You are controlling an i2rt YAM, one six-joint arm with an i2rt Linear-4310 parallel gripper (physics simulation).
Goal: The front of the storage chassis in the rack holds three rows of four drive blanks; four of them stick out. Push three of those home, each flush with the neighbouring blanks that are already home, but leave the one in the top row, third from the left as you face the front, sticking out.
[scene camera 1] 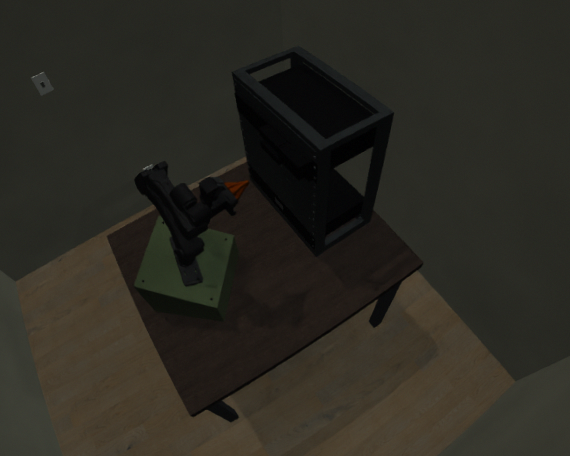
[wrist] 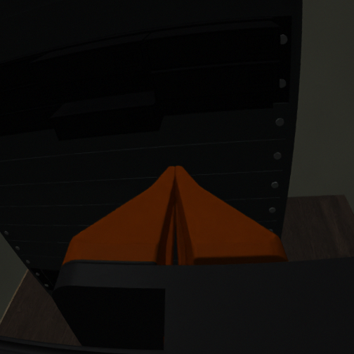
Labels:
rack: scene camera 1; wrist
same spot on rack: [wrist: 104,104] = [scene camera 1: 272,148]

